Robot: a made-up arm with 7 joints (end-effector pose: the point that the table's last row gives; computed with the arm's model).
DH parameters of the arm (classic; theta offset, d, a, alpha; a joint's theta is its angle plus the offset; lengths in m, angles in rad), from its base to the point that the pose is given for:
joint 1: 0 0.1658 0 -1.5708
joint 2: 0 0 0 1.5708
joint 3: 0 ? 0.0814 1.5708
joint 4: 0 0 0.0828 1.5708
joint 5: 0 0.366 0 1.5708
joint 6: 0 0 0.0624 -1.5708
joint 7: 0 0.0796 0 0
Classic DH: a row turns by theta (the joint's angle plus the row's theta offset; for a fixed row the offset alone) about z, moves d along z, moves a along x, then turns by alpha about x.
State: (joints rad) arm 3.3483 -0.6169 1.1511 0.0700 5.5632 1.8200 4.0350
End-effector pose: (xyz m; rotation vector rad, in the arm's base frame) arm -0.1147 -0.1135 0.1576 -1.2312 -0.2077 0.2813
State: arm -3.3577 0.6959 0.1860 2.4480 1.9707 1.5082 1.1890
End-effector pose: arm -0.6700 0.0256 0.5588 0.6445 1.0921 -1.9530
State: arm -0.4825 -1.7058 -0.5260 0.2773 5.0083 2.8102 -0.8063
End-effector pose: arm -0.1345 -0.1349 0.3110 -2.6044 0.5261 1.3630
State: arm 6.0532 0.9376 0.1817 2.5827 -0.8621 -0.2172 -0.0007
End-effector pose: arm 0.7194 -0.0721 0.4659 1.5355 0.6065 1.9740
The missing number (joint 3, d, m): 0.3198
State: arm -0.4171 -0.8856 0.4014 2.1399 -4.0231 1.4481 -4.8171
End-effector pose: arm -0.1985 0.3062 0.8407 -1.6035 -0.2314 0.5449
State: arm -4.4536 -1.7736 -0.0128 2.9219 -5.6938 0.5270 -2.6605
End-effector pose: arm 0.2126 -0.7685 0.0945 0.2874 -1.4528 2.2936
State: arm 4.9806 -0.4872 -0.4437 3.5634 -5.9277 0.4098 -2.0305
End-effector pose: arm -0.0537 0.4987 0.6949 -0.4766 -0.0628 -0.3377
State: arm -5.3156 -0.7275 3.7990 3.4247 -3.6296 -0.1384 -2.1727
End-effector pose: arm -0.3176 -0.3507 0.7304 -0.2375 -0.7444 1.9731
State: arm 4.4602 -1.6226 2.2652 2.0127 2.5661 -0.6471 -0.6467
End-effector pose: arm 0.4755 0.3681 -0.0968 2.3778 -0.8719 1.7731
